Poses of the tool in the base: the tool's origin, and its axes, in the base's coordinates. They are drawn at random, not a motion.
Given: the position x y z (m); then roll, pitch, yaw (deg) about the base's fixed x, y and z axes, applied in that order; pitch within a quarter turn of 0, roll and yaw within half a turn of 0.
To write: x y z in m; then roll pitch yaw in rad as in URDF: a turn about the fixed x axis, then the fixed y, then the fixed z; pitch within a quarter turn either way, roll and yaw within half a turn. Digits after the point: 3 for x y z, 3 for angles.
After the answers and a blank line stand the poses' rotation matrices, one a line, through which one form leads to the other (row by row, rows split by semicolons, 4 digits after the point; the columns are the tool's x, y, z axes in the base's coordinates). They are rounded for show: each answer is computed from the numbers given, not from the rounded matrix.
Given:
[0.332, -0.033, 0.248, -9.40, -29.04, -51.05]
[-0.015, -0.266, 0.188, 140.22, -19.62, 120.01]
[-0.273, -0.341, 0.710, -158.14, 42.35, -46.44]
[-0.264, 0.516, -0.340, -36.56, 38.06, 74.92]
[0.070, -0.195, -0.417, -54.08, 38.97, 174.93]
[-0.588, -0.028, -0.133, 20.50, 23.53, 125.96]
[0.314, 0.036, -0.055, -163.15, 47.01, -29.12]
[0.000, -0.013, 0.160, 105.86, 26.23, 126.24]
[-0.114, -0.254, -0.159, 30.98, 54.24, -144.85]
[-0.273, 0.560, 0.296, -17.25, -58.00, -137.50]
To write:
[0.332, -0.033, 0.248, -0.164, -0.507, -0.891]
[-0.015, -0.266, 0.188, 2.447, -0.342, 2.095]
[-0.273, -0.341, 0.710, -2.760, 0.739, -0.811]
[-0.264, 0.516, -0.340, -0.638, 0.664, 1.308]
[0.070, -0.195, -0.417, -0.944, 0.680, 3.053]
[-0.588, -0.028, -0.133, 0.358, 0.411, 2.198]
[0.314, 0.036, -0.055, -2.848, 0.820, -0.508]
[0.000, -0.013, 0.160, 1.848, 0.458, 2.203]
[-0.114, -0.254, -0.159, 0.541, 0.947, -2.528]
[-0.273, 0.560, 0.296, -0.301, -1.012, -2.400]

0.5496 0.8171 -0.1740; -0.6799 0.5585 0.4751; 0.4854 -0.1428 0.8625
-0.4711 0.7729 0.4250; 0.8157 0.1983 0.5435; 0.3358 0.6027 -0.7239
0.5093 -0.8454 -0.1610; -0.5356 -0.4578 0.7097; -0.6737 -0.2752 -0.6859
0.2048 -0.8711 -0.4463; 0.7603 -0.1456 0.6331; -0.6165 -0.4690 0.6324
-0.7744 0.4555 -0.4391; 0.0687 -0.6294 -0.7741; -0.6289 -0.6296 0.4561
-0.5384 -0.8403 0.0639; 0.7421 -0.4369 0.5083; -0.3992 0.3211 0.8588
0.5957 -0.6510 -0.4705; -0.3318 -0.7329 0.5939; -0.7315 -0.1977 -0.6526
-0.5303 -0.0309 0.8472; 0.7235 0.5045 0.4712; -0.4420 0.8629 -0.2451
-0.4778 0.1521 -0.8652; -0.3364 -0.9415 0.0203; -0.8115 0.3008 0.5010
-0.3907 0.4598 0.7975; -0.3580 -0.8740 0.3285; 0.8480 -0.1571 0.5061

